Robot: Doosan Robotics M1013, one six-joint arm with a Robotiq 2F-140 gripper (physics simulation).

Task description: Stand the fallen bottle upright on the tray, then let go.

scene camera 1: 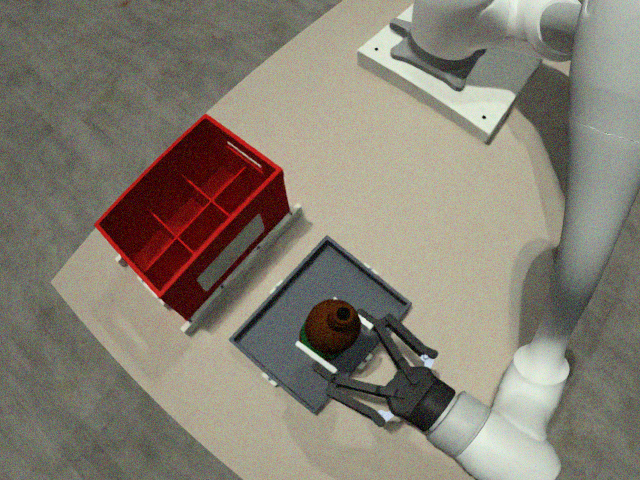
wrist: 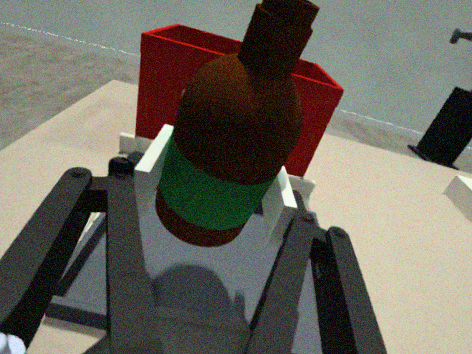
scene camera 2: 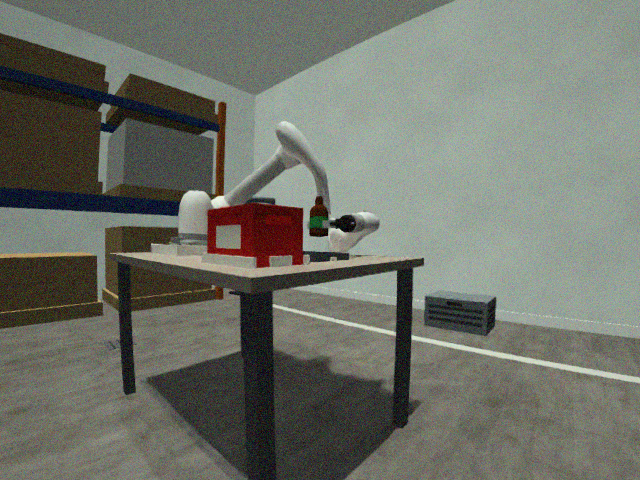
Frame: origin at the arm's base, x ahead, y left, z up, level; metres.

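Where they show: gripper, between the fingertips: (scene camera 2: 315,224); arm's base, origin of its link: (scene camera 1: 439,51) (scene camera 2: 193,245).
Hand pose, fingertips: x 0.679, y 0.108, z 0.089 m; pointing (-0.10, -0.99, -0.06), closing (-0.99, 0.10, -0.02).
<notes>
Things, the pixels of their top centre, and the offset from my fingertips.
- brown bottle, centre of its top: (scene camera 1: 332,313) (scene camera 2: 319,196) 0.001 m back, 0.028 m left, 0.116 m up
- grey tray, centre of its top: (wrist: 218,243) (scene camera 1: 320,323) (scene camera 2: 308,252) 0.023 m back, 0.011 m right, 0.108 m down
- red crate, centre of its top: (scene camera 1: 181,197) (wrist: 247,50) (scene camera 2: 253,209) 0.044 m back, 0.278 m right, 0.041 m up
The brown bottle (scene camera 1: 332,326) (scene camera 2: 318,212) (wrist: 237,120) with a green label is upright, neck up, in the air above the grey tray (scene camera 1: 289,294) (scene camera 2: 338,255). In scene camera 2 a gap shows between the bottle's base and the table height. In the wrist view a round shadow lies on the tray (wrist: 190,255) below the bottle. My gripper (scene camera 1: 336,338) (wrist: 219,157) is shut on the bottle, with its white finger pads on both sides at the green label. In scene camera 2 the gripper reaches the bottle level from the right; its fingertips are too small to make out there.
A red crate (scene camera 1: 237,242) (scene camera 2: 273,232) (wrist: 155,85) with dividers stands beside the tray, held by low pale rails. The arm's white base plate (scene camera 1: 429,93) is at the back of the table. The arm's forearm passes on the tray's right side in scene camera 1.
</notes>
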